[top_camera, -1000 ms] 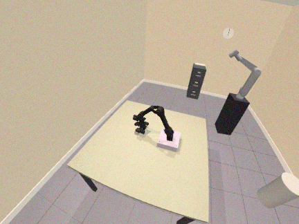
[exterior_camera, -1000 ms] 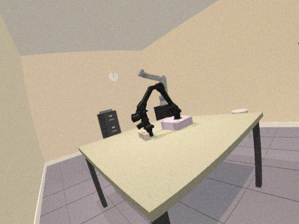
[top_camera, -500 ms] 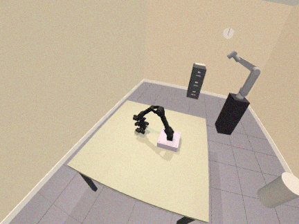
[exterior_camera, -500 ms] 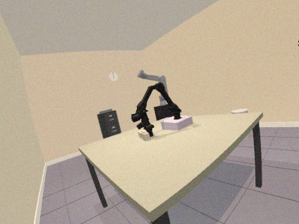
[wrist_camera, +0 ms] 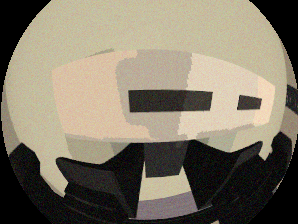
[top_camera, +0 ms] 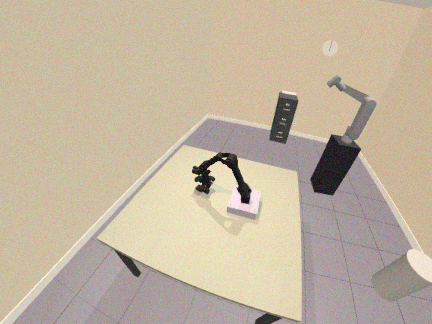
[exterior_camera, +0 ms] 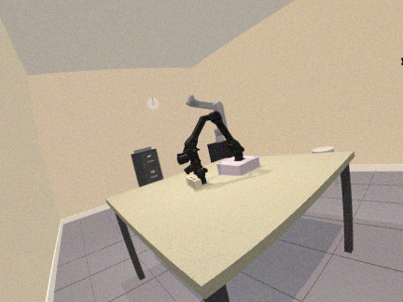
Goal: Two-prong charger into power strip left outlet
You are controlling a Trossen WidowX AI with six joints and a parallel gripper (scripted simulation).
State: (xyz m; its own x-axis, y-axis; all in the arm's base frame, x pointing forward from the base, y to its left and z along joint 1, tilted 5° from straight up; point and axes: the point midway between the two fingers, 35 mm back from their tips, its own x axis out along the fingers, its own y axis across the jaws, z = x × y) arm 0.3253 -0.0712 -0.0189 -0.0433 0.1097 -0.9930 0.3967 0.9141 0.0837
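The two-prong charger lies 20 mm ahead of my gripper tip, 10 mm to the right of it and 10 mm above it.
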